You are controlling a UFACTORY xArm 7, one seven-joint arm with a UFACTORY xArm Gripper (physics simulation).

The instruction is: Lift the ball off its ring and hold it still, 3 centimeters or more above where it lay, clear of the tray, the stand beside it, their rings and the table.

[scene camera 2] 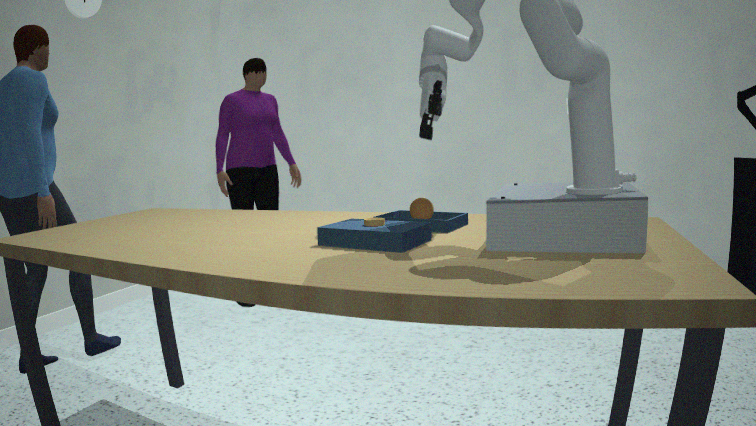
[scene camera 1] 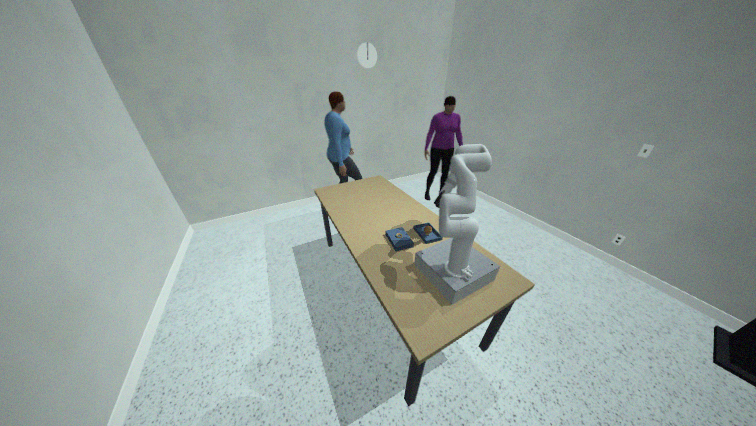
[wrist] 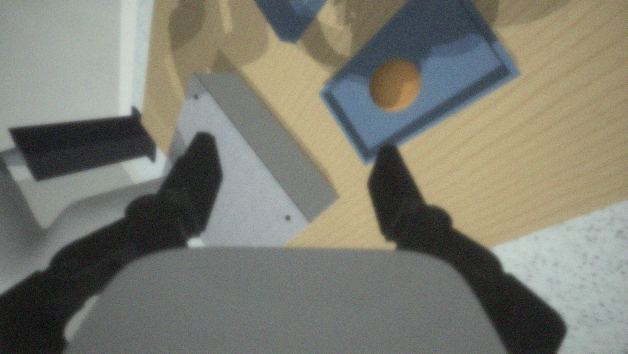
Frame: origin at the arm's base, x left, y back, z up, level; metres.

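Seen in the pictures: gripper, fingertip midpoint: [scene camera 2: 430, 126] [scene camera 1: 436, 205] [wrist: 299, 159]; arm's base at its link origin: [scene camera 2: 595, 191] [scene camera 1: 456, 269].
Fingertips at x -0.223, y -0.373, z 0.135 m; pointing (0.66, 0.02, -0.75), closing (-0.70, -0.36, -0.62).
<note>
Pixels of each thing's top centre, then the offset from my fingertips to it. Level surfaces: height alone.
- orange-brown ball at its top centre: [wrist: 386, 86] [scene camera 2: 421, 197] [scene camera 1: 428, 226] dy -0.023, dx +0.026, dz -0.170 m
- blue open tray at its top centre: [wrist: 396, 85] [scene camera 2: 421, 214] [scene camera 1: 427, 231] dy -0.023, dx +0.026, dz -0.210 m
- wooden table at its surface level: dz -0.238 m
The orange-brown ball [scene camera 1: 427, 230] [scene camera 2: 421, 209] [wrist: 395, 85] rests in the blue open tray [scene camera 1: 434, 240] [scene camera 2: 456, 223] [wrist: 450, 85]; the ring under it is hidden. The blue stand [scene camera 1: 400, 245] [scene camera 2: 365, 239] [wrist: 292, 25] is beside the tray, and its tan ring [scene camera 2: 374, 222] lies on its top, free of any ball. My gripper [scene camera 2: 426, 132] [wrist: 299, 159] is open and empty, high above the tray and ball. In the wrist view the ball shows beyond the right fingertip, up and to the right of the gap between the fingers. In scene camera 1 the arm mostly hides the gripper.
The arm's grey base block [scene camera 1: 449, 285] [scene camera 2: 566, 227] [wrist: 280, 135] stands on the wooden table [scene camera 1: 365, 206] [scene camera 2: 211, 243] [wrist: 540, 150], close to the tray. Two people, one in blue [scene camera 1: 336, 134] [scene camera 2: 26, 127] and one in purple [scene camera 1: 445, 129] [scene camera 2: 251, 129], stand beyond the table.
</note>
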